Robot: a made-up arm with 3 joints. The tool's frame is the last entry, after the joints.
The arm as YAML. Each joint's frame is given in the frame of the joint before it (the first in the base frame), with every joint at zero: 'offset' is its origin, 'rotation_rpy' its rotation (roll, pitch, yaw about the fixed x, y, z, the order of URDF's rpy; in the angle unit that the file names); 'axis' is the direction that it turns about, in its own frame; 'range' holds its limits. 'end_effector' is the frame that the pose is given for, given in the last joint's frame.
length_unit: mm
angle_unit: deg
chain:
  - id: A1
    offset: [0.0, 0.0, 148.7]
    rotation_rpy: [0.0, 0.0, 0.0]
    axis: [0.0, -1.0, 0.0]
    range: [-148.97, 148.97]
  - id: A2
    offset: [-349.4, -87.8, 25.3]
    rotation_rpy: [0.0, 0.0, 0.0]
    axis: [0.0, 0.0, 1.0]
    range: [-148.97, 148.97]
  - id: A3
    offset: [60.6, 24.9, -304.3]
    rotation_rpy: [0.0, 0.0, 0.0]
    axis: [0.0, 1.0, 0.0]
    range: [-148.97, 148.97]
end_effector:
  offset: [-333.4, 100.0, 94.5]
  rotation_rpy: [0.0, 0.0, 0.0]
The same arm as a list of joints. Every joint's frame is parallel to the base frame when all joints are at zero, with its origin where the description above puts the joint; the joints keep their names.
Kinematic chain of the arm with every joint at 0, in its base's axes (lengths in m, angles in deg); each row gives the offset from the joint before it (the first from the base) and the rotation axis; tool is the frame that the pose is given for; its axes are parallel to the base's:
A1: xyz 0.0000 0.0000 0.1487 axis -y
A2: xyz -0.3494 -0.0878 0.0253 axis +z
A3: xyz 0.0606 0.0249 -0.3043 axis +y
tool: xyz -0.3334 0.1000 0.0945
Joint limits (deg, base to tool): -148.97..148.97 -148.97..148.97 -148.97..148.97

